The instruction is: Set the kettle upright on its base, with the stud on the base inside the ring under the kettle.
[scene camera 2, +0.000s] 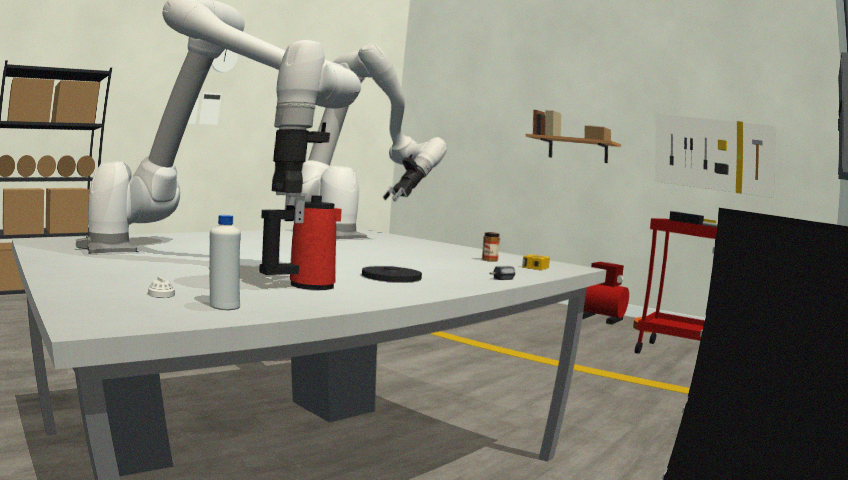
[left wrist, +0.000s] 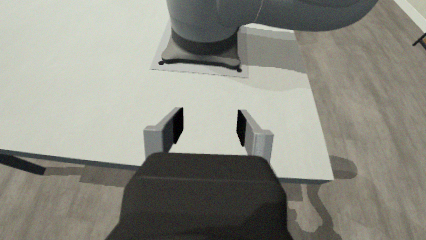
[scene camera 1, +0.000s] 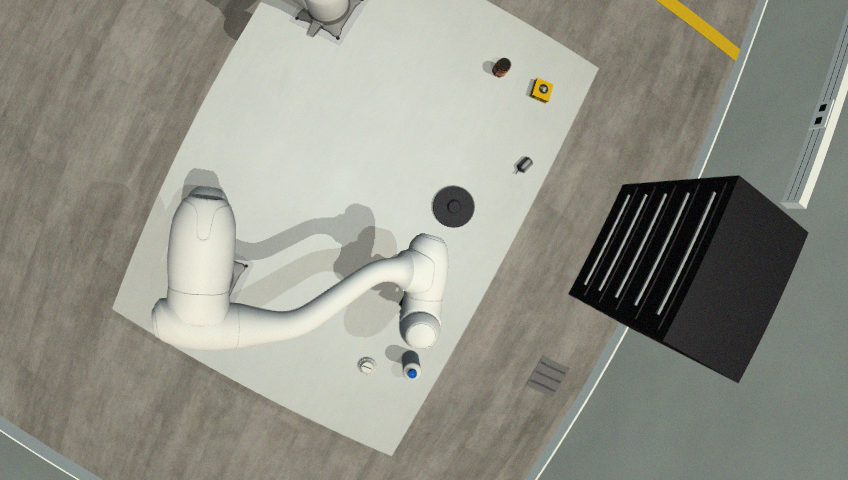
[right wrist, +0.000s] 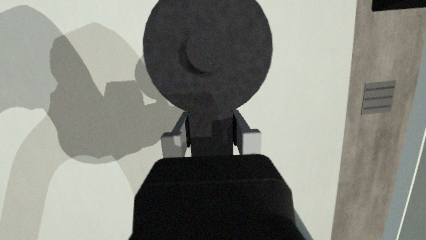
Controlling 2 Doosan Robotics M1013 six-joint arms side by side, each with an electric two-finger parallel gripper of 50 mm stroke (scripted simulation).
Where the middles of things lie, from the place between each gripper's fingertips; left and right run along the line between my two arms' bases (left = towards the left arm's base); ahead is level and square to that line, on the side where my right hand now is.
Scene:
Now: right hand [scene camera 2: 293,222] 26 cm to the left of the white bottle [scene camera 2: 224,260], 9 cm short of it and 8 cm above it. The rest, counted from my right hand: round black base [scene camera 1: 453,206] 32 cm to the left, 15 cm below, 2 cm ahead.
Now: the round black base 72 cm ahead of my left hand, 83 cm to the right of it and 15 cm below it.

